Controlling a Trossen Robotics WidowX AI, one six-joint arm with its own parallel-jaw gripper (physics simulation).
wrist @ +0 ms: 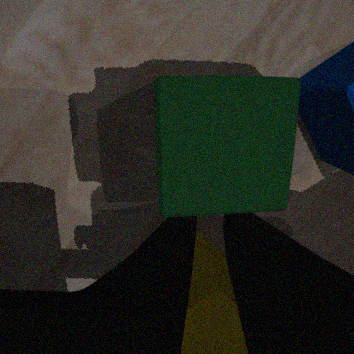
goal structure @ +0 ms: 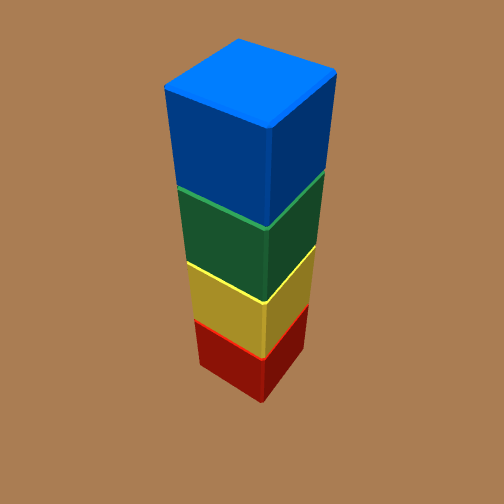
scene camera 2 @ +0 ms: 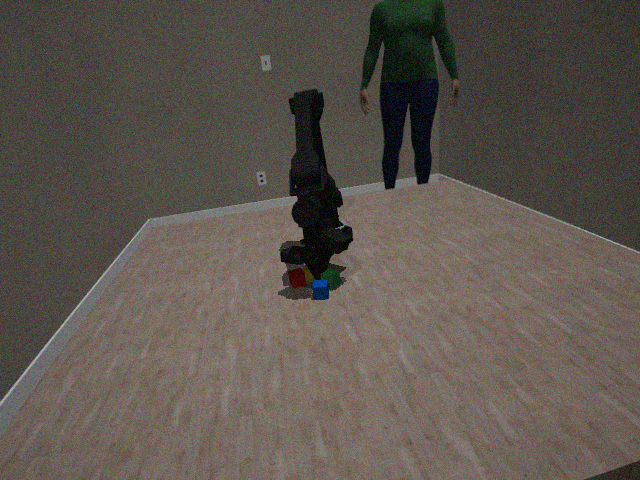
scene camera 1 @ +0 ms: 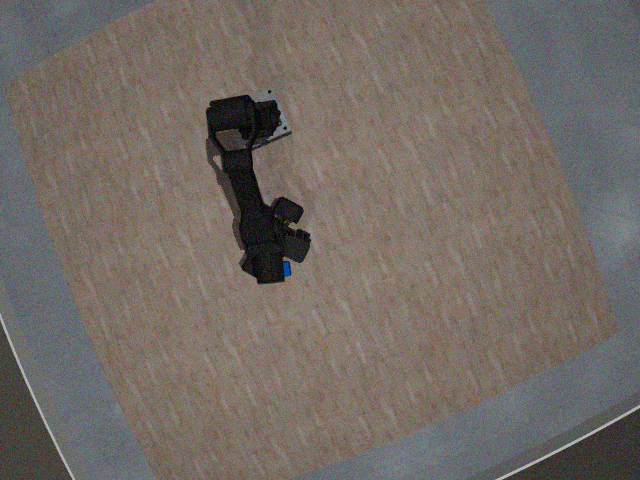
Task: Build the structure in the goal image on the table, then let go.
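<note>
My gripper (wrist: 209, 228) (scene camera 2: 315, 268) points down at a tight cluster of small cubes on the wooden table (scene camera 2: 413, 335) and is shut on the yellow cube (wrist: 211, 291) (scene camera 2: 309, 273). In the wrist view the yellow cube shows as a strip between the two dark fingers. The green cube (wrist: 225, 144) (scene camera 2: 332, 277) sits just beyond the fingertips. The blue cube (wrist: 330, 116) (scene camera 2: 320, 289) (scene camera 1: 286, 269) lies to its right. The red cube (scene camera 2: 296, 277) lies on the other side of the gripper. From above, the arm hides all but the blue cube.
The arm's base (scene camera 1: 269, 116) is bolted to the table behind the cluster. A person (scene camera 2: 408, 77) in a green top stands beyond the table's far edge. A pale rim (scene camera 2: 71, 320) runs along the table's left side.
</note>
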